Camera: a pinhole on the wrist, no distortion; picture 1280 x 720 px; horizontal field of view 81.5 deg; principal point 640.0 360.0 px. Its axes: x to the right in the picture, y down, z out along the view. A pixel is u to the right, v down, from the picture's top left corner.
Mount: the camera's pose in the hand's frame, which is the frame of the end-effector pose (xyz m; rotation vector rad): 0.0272 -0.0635 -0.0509 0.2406 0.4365 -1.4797
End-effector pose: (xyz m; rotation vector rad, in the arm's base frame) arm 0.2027 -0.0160 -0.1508 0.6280 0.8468 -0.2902
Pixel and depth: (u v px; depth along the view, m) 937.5 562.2 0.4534
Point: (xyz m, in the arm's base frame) 0.3087 -0.4986 -0.3471
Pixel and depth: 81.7 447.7 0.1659
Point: 0.3257 -0.1224 -0.1338
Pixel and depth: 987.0 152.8 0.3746
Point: 0.1407 -0.4579 -0.1789
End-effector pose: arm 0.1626 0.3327 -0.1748 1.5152 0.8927 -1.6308
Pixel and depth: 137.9 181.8 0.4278
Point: -0.0576 -0.0767 -0.1177
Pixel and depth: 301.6 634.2 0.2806
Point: -0.0136 0.1400 -0.3209
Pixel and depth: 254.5 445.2 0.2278
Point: 0.0171 0.1785 -0.2406
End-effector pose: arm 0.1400 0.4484 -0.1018 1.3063 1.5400 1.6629
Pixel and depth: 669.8 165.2 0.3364
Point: 0.3211 0.5991 -0.3465
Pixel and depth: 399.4 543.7 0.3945
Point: 0.3554 0.7764 -0.1876
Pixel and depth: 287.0 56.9 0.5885
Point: 0.7314 0.6219 -0.2853
